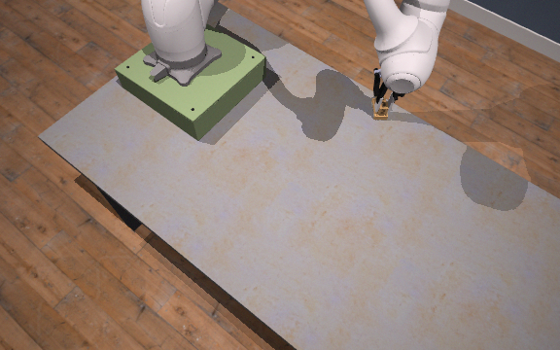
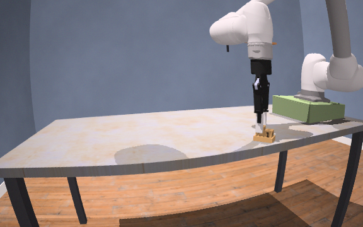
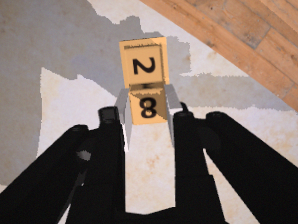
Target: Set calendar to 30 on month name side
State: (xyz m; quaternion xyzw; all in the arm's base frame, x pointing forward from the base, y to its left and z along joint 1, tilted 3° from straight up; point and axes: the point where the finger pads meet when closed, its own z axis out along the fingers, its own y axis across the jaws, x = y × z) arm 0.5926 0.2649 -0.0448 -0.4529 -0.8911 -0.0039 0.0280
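The wooden cube is 3 cm below my hand. From my hand the other things lie so: wooden calendar tray 5 cm below, 1 cm to the left, 1 cm behind.
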